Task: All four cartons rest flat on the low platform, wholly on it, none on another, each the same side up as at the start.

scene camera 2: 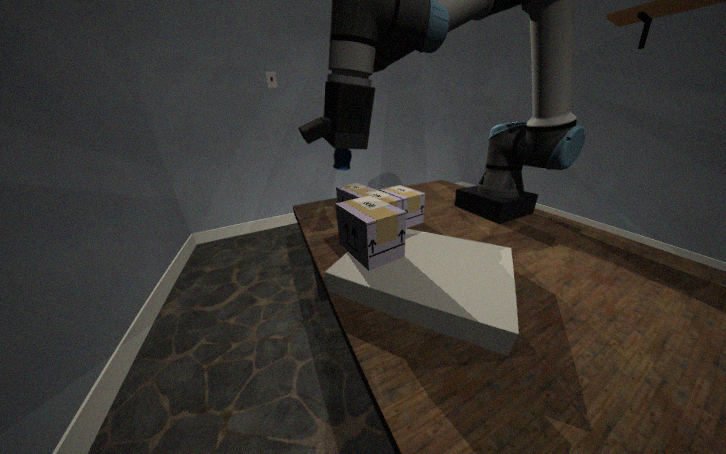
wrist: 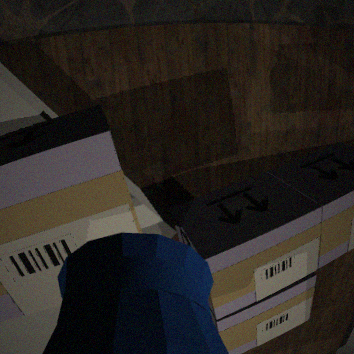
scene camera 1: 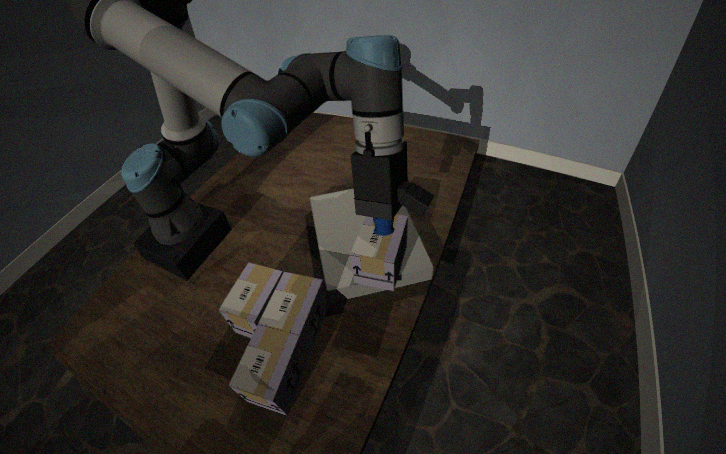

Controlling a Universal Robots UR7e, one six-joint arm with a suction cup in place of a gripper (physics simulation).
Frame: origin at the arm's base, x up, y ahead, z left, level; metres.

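Seen in the pictures: hand at its tool point: [scene camera 2: 341,166] [wrist: 136,291] [scene camera 1: 384,229]; arm's base at its link origin: [scene camera 2: 499,191] [scene camera 1: 178,224].
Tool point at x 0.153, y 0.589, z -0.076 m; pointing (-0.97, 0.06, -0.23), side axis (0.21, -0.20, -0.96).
Pixels of each thing's middle, then the offset from my tool point to it. Level surfaces: height alone.
- tan carton at the middle of its body: [wrist: 30,206] [scene camera 2: 369,229] [scene camera 1: 381,249] dx -0.126, dy -0.020, dz +0.059 m
- low pale platform at the middle of its body: [scene camera 2: 424,269] [scene camera 1: 365,234] dx -0.199, dy -0.081, dz +0.163 m
- wooden table at its surface level: dx -0.223 m
A purple and tan carton [scene camera 1: 374,263] [scene camera 2: 389,227] [wrist: 60,192] stands upright on the low pale platform [scene camera 1: 333,224] [scene camera 2: 471,267] [wrist: 19,92], near its table-edge side, arrows pointing up. My blue suction cup [scene camera 1: 383,230] [scene camera 2: 342,164] [wrist: 136,250] is off and free; a gap shows above the cartons in the second scene view. Three cartons stand on the table, label side up: one nearer the arm's base [scene camera 1: 248,297] [scene camera 2: 413,205] [wrist: 292,325], one beside it [scene camera 1: 291,299] [wrist: 270,260], and one end to end with that [scene camera 1: 267,364] [scene camera 2: 353,188] [wrist: 337,225].
The wooden table [scene camera 1: 160,342] [scene camera 2: 631,321] [wrist: 165,90] bears the platform and the arm's black base [scene camera 1: 182,240] [scene camera 2: 495,204]. The stone floor [scene camera 1: 513,331] [scene camera 2: 230,331] lies beyond the table edge. The three table cartons stand close beside the platform.
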